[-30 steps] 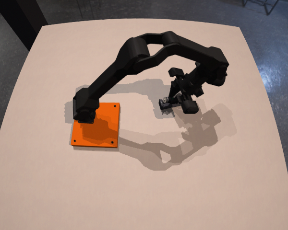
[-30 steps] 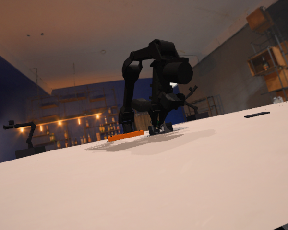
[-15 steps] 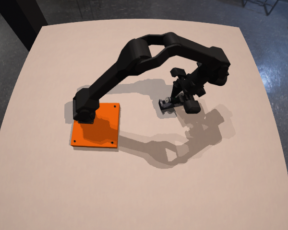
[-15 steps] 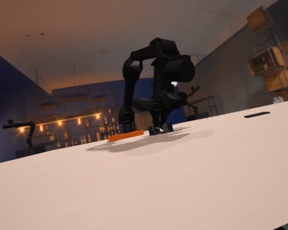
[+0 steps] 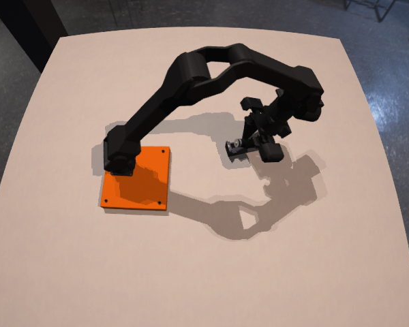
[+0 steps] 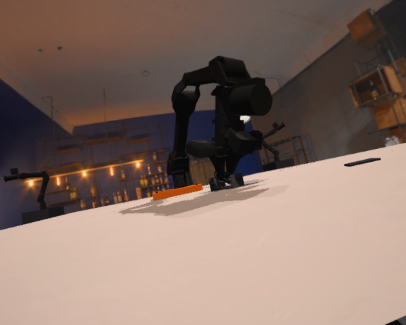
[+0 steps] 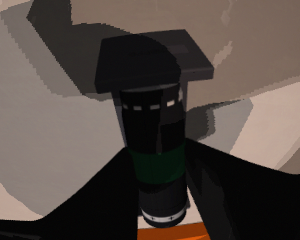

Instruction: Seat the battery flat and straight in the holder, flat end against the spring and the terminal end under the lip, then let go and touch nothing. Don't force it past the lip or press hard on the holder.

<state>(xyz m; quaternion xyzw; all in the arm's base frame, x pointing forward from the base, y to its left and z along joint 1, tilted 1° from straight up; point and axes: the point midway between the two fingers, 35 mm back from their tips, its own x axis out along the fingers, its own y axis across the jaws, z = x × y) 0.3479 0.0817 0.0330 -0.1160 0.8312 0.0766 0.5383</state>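
Right now my gripper tip is 10 mm below the battery. From my gripper tip the other things lie so: dark flat square 230 mm ahead, 150 mm to the left, 20 mm below.
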